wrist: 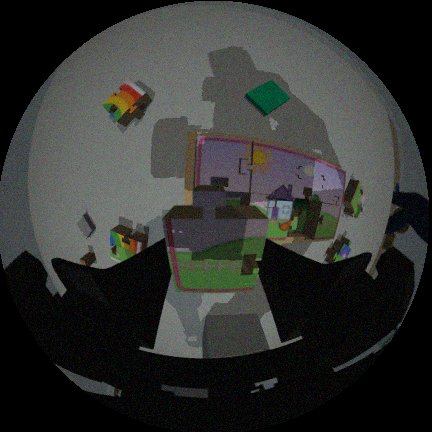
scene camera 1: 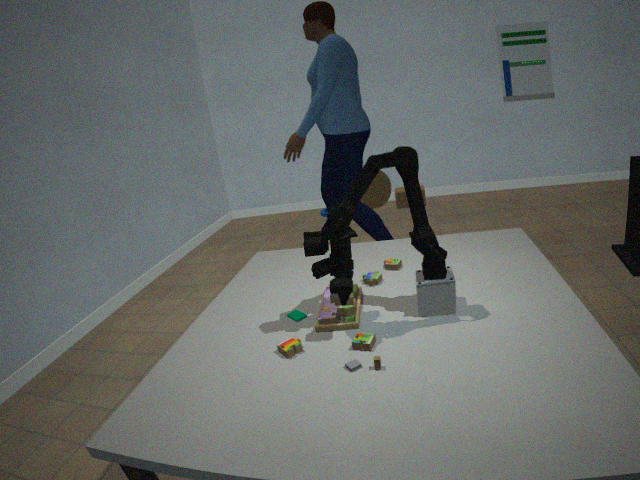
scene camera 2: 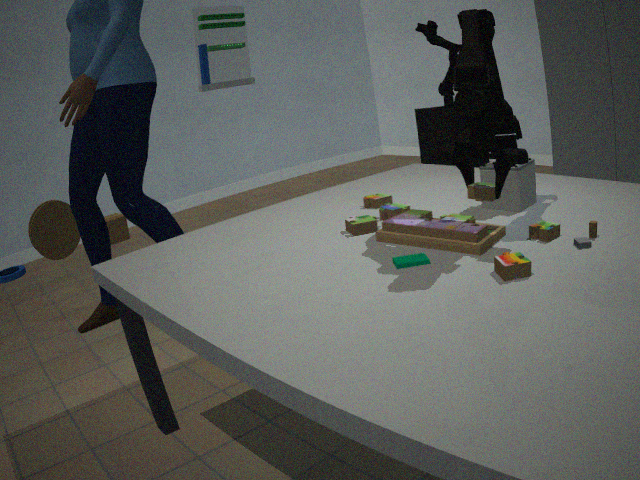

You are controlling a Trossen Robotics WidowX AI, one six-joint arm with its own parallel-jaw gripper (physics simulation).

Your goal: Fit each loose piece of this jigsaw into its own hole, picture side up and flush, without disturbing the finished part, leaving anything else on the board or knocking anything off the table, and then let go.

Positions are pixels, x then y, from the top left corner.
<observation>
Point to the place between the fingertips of my gripper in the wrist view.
At 213, 239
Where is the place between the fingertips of my gripper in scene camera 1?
344, 300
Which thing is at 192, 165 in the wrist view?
A jigsaw board.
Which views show my gripper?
The wrist view, scene camera 1 and scene camera 2: all of them.
</observation>
